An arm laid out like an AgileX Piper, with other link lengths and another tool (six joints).
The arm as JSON. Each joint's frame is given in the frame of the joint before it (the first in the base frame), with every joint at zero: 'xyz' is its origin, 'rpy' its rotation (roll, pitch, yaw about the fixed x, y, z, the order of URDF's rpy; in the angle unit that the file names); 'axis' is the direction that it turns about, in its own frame. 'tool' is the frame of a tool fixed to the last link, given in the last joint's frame.
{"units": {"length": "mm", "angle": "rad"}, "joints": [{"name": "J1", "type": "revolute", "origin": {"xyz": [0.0, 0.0, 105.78], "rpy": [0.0, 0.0, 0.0]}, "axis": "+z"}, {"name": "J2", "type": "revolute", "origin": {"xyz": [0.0, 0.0, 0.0], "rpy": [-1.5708, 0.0, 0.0]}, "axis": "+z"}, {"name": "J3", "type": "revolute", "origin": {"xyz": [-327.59, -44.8, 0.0], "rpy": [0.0, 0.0, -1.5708]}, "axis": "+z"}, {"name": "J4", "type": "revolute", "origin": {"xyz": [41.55, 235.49, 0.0], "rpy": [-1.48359, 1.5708, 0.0]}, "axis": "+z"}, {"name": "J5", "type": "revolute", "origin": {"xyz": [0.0, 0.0, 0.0], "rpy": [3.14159, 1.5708, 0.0]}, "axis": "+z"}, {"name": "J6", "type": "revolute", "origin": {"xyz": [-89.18, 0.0, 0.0], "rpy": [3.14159, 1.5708, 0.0]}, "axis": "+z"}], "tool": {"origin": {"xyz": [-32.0, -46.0, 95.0], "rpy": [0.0, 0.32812, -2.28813]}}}
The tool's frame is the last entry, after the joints.
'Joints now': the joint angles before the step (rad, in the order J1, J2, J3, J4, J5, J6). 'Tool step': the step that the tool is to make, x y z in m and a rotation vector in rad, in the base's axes. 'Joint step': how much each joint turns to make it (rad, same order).
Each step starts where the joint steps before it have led.
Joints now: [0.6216, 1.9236, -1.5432, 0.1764, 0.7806, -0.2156]
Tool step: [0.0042, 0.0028, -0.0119, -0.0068, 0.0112, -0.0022]
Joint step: [-0.0001, 0.0277, -0.0022, 0.0021, -0.0125, -0.0007]
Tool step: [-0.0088, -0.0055, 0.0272, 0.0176, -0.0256, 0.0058]
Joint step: [0.0000, -0.0586, -0.0025, -0.0022, 0.0305, 0.0000]
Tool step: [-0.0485, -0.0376, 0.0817, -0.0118, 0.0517, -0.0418]
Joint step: [0.0002, -0.1924, -0.0767, -0.0378, 0.3082, 0.1084]
